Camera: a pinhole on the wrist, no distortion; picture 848 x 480 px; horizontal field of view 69.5 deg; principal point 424.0 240.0 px. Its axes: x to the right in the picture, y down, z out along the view. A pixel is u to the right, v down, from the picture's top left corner.
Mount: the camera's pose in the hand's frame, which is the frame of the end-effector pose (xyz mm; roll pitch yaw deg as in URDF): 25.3 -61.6 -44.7 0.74 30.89 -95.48
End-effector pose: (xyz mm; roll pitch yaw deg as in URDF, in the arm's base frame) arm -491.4 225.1 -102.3 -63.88 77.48 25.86
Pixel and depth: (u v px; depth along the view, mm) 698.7 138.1 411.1
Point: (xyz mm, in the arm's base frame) -94.8 422.8 81.6
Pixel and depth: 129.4 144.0 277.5
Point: -414.7 482.0 -37.2
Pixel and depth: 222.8 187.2 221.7
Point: -384.4 405.4 -61.9
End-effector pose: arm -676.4 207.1 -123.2 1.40 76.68 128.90
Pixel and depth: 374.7 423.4 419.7
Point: -686.9 646.2 -171.6
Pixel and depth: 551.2 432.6 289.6
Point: -578.7 522.6 -175.4
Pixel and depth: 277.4 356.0 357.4
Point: -728.5 566.1 -129.1
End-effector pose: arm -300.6 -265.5 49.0 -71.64 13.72 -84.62
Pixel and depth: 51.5 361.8 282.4
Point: -39.5 -353.0 177.5
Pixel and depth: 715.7 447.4 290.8
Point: -262.8 -440.4 380.0
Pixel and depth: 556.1 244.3 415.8
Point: -150.4 -345.8 454.8
